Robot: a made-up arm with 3 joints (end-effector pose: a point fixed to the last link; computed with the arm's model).
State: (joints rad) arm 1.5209 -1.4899 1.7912
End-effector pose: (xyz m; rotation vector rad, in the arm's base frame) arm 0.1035 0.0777 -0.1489 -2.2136 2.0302 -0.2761
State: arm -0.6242 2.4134 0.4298
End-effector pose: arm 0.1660 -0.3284 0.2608 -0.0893 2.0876 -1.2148
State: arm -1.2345 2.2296 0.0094
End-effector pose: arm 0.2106 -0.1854 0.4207 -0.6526 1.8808 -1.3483
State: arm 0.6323 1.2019 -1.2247
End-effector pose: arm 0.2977 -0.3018 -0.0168 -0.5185 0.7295 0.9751
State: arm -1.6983 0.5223 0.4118
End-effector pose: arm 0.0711 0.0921 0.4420 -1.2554 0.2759 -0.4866
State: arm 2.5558 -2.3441 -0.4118
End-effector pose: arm 0.0036 0.4198 0.0248 0.9605 -0.2256 -2.5862
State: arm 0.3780 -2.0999 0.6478
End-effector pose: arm 0.0882 -0.2993 -0.1477 0.6083 -2.1410 0.2906
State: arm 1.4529 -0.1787 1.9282
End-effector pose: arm 0.0377 0.0334 -0.1320 -2.8913 0.2536 -0.0614
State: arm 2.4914 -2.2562 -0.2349
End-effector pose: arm 0.0081 0.4081 -0.0248 1.0918 -0.5254 -2.4938
